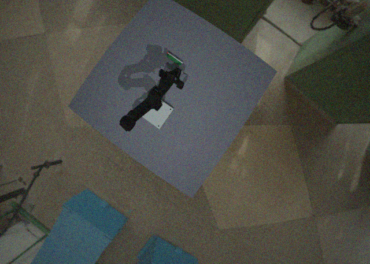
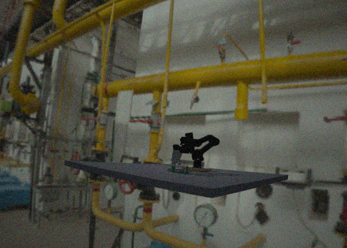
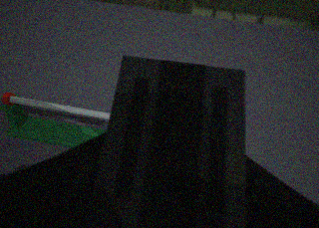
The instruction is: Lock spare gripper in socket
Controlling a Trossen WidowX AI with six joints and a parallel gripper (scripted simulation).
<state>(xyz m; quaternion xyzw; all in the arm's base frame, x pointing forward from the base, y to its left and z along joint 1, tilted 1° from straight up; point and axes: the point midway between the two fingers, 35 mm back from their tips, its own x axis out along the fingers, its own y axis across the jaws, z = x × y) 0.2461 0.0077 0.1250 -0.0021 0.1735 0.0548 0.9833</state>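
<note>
My gripper tip is now 20 mm above the spare gripper. Also, from my gripper tip: green mount 100 mm ahead, 130 mm to the left, 120 mm below.
</note>
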